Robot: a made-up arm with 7 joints. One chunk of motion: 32 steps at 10 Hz.
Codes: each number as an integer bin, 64 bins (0 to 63) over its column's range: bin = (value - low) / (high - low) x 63, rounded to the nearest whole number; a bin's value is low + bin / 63 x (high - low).
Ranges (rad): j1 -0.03..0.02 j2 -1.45..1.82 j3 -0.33..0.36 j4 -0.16..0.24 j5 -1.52..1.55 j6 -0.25..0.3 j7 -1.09..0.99
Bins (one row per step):
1: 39 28 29 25 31 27 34
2: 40 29 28 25 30 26 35
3: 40 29 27 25 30 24 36
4: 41 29 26 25 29 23 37
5: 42 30 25 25 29 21 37
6: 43 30 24 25 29 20 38
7: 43 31 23 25 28 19 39
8: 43 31 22 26 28 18 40
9: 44 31 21 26 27 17 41
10: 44 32 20 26 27 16 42
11: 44 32 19 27 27 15 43
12: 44 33 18 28 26 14 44
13: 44 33 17 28 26 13 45
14: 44 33 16 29 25 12 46
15: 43 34 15 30 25 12 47
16: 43 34 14 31 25 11 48
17: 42 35 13 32 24 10 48
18: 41 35 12 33 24 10 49
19: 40 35 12 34 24 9 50
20: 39 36 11 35 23 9 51
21: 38 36 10 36 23 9 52
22: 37 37 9 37 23 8 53
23: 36 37 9 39 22 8 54
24: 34 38 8 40 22 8 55
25: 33 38 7 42 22 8 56
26: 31 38 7 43 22 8 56
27: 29 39 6 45 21 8 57
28: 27 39 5 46 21 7 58
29: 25 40 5 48 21 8 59
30: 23 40 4 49 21 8 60
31: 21 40 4 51 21 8 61
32: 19 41 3 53 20 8 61
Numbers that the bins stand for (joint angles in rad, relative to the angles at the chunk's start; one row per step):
1: 0.0010 0.0033 -0.0124 -0.0013 -0.0094 -0.0143 0.0325
2: 0.0017 0.0552 -0.0233 -0.0013 -0.0581 -0.0230 0.0656
3: 0.0017 0.0552 -0.0343 -0.0013 -0.0581 -0.0405 0.0986
4: 0.0025 0.0552 -0.0452 -0.0013 -0.1068 -0.0492 0.1316
5: 0.0033 0.1071 -0.0562 -0.0013 -0.1068 -0.0667 0.1316
6: 0.0041 0.1071 -0.0671 -0.0013 -0.1068 -0.0754 0.1646
7: 0.0041 0.1590 -0.0781 -0.0013 -0.1556 -0.0841 0.1976
8: 0.0041 0.1590 -0.0890 0.0051 -0.1556 -0.0929 0.2306
9: 0.0049 0.1590 -0.1000 0.0051 -0.2043 -0.1016 0.2637
10: 0.0049 0.2110 -0.1110 0.0051 -0.2043 -0.1103 0.2967
11: 0.0049 0.2110 -0.1219 0.0114 -0.2043 -0.1190 0.3297
12: 0.0049 0.2629 -0.1329 0.0178 -0.2530 -0.1278 0.3627
13: 0.0049 0.2629 -0.1438 0.0178 -0.2530 -0.1365 0.3957
14: 0.0049 0.2629 -0.1548 0.0241 -0.3017 -0.1452 0.4287
15: 0.0041 0.3148 -0.1657 0.0305 -0.3017 -0.1452 0.4617
16: 0.0041 0.3148 -0.1767 0.0368 -0.3017 -0.1540 0.4948
17: 0.0033 0.3667 -0.1876 0.0432 -0.3505 -0.1627 0.4948
18: 0.0025 0.3667 -0.1986 0.0495 -0.3505 -0.1627 0.5278
19: 0.0017 0.3667 -0.1986 0.0559 -0.3505 -0.1714 0.5608
20: 0.0010 0.4186 -0.2095 0.0622 -0.3992 -0.1714 0.5938
21: 0.0002 0.4186 -0.2205 0.0686 -0.3992 -0.1714 0.6268
22: -0.0006 0.4705 -0.2314 0.0749 -0.3992 -0.1802 0.6598
23: -0.0014 0.4705 -0.2314 0.0876 -0.4479 -0.1802 0.6929
24: -0.0030 0.5224 -0.2424 0.0940 -0.4479 -0.1802 0.7259
25: -0.0038 0.5224 -0.2533 0.1067 -0.4479 -0.1802 0.7589
26: -0.0054 0.5224 -0.2533 0.1130 -0.4479 -0.1802 0.7589
27: -0.0070 0.5743 -0.2643 0.1257 -0.4967 -0.1802 0.7919
28: -0.0086 0.5743 -0.2752 0.1321 -0.4967 -0.1889 0.8249
29: -0.0102 0.6262 -0.2752 0.1448 -0.4967 -0.1802 0.8579
30: -0.0117 0.6262 -0.2862 0.1511 -0.4967 -0.1802 0.8910
31: -0.0133 0.6262 -0.2862 0.1638 -0.4967 -0.1802 0.9240
32: -0.0149 0.6781 -0.2971 0.1765 -0.5454 -0.1802 0.9240

